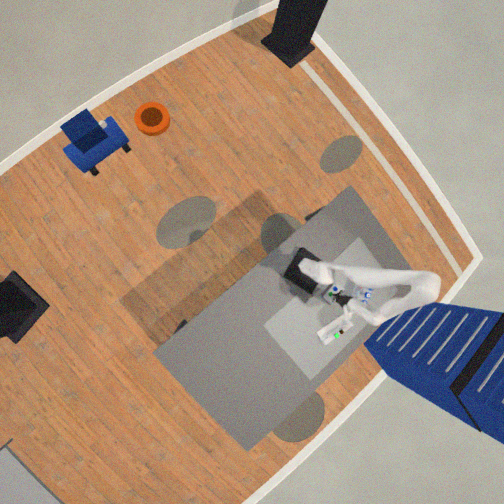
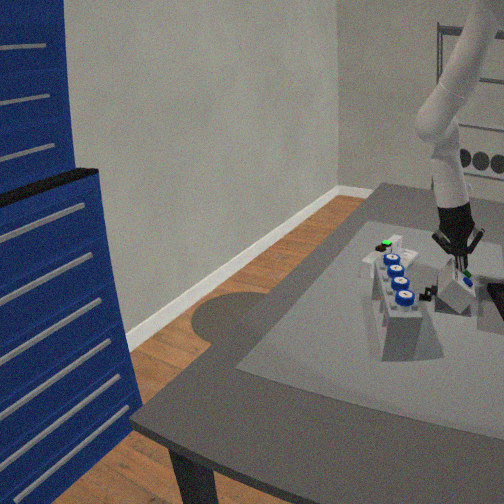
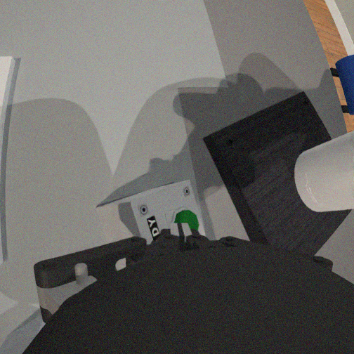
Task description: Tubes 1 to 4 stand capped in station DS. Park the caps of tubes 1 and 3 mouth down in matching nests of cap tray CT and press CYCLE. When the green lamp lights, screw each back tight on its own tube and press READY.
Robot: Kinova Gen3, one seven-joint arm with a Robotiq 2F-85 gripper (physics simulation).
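My gripper [image 1: 335,297] [image 2: 461,266] [image 3: 178,234] is shut and empty, pointing down at the tilted grey button box [image 2: 452,292] [image 3: 167,194]. Its fingertips overlap the lower edge of the green button [image 2: 467,274] [image 3: 188,218], beside a partly hidden label reading "DY"; whether they touch it I cannot tell. A blue button [image 1: 335,289] [image 2: 468,282] is on the same box. Station DS, a grey rack [image 2: 401,332], holds upright tubes with blue caps [image 2: 391,259] [image 2: 395,270] [image 2: 400,283] [image 2: 404,297]. Behind it, a green lamp [image 1: 337,335] [image 2: 386,243] is lit by a white fixture [image 1: 326,336] [image 2: 369,265].
A black block [image 1: 301,272] [image 3: 270,165] stands beside the button box, near the white arm base [image 3: 327,172]. A small black item [image 2: 427,293] lies between rack and box. A tall blue drawer cabinet [image 1: 430,345] [image 2: 55,300] stands by the table [image 1: 240,360] [image 2: 310,425].
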